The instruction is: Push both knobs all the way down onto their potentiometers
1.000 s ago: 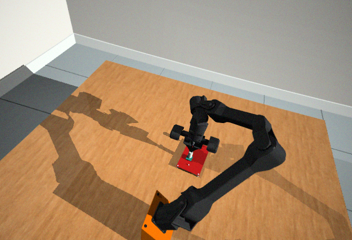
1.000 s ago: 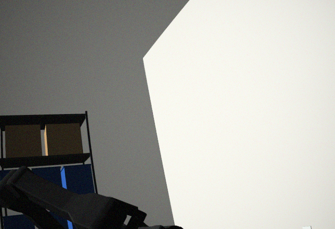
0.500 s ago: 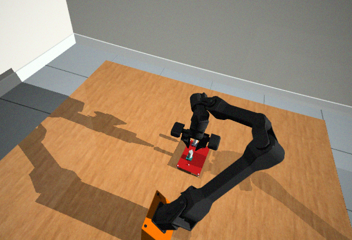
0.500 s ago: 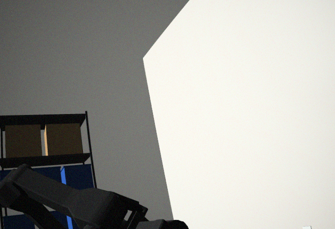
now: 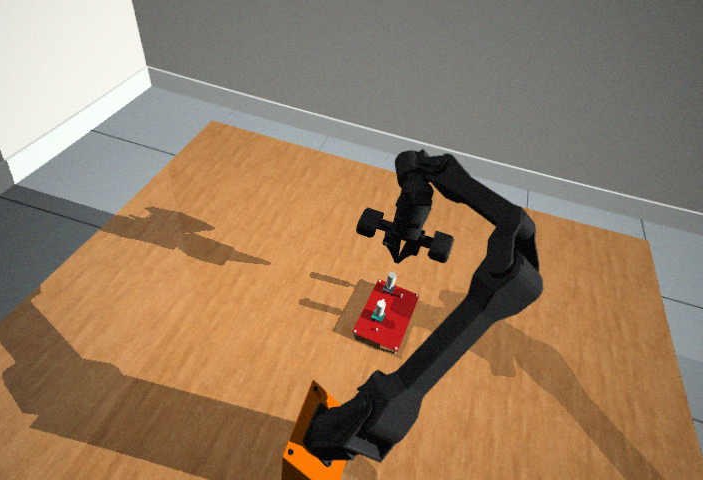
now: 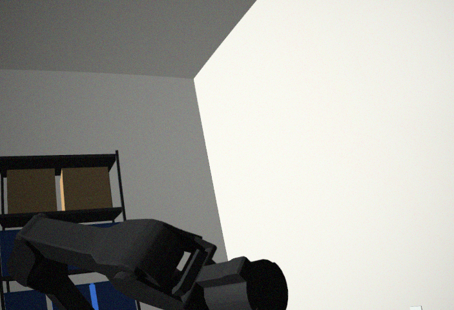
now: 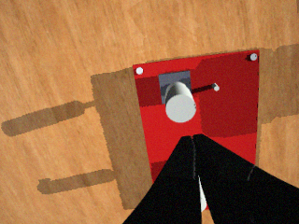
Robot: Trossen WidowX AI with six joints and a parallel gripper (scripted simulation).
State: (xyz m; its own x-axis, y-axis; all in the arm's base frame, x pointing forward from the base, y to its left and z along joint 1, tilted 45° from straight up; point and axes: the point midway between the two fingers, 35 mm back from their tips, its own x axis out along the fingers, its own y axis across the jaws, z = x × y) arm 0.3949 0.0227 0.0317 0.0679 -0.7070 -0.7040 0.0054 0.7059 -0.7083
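Right now the knob is 60 mm below my gripper tip. Round my gripper tip: teal potentiometer (80 mm behind, 70 mm below).
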